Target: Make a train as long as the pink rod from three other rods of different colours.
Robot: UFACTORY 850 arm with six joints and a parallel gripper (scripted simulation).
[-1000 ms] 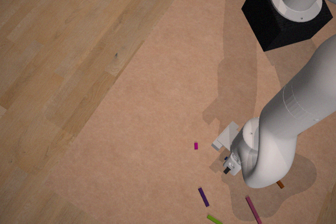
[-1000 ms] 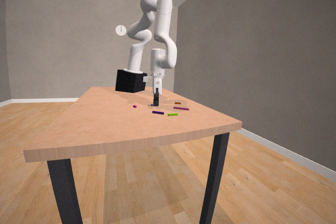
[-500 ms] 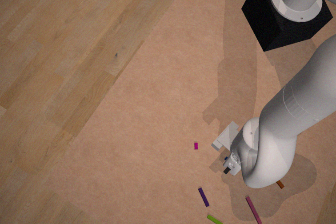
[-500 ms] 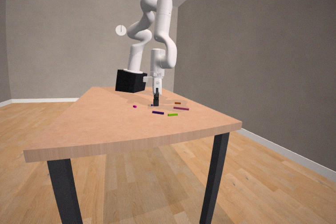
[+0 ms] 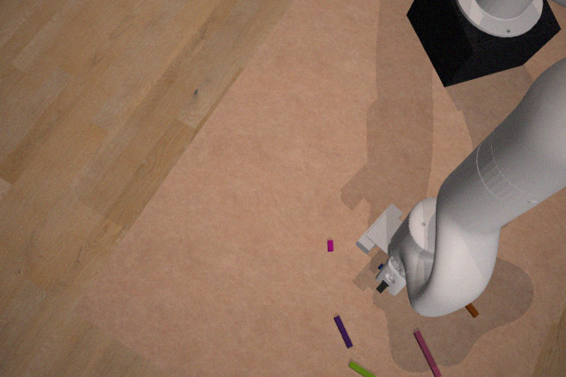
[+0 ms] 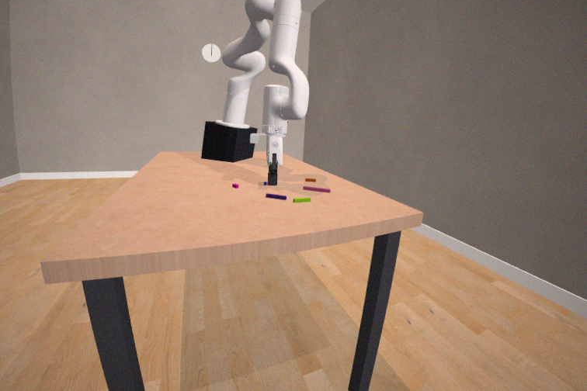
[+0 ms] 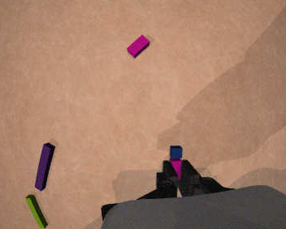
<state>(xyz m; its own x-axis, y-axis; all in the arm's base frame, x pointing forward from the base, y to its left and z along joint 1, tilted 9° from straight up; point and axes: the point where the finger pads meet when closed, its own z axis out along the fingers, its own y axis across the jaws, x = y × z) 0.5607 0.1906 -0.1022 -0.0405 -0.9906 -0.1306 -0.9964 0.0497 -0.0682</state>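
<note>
The blue rod lies 20 mm to the right of my hand and 20 mm below it. From my hand the other things lie so: purple rod (140 mm ahead, 20 mm below); orange rod (50 mm behind, 150 mm to the left, 20 mm below); pink rod (70 mm ahead, 140 mm to the left, 20 mm below).
</note>
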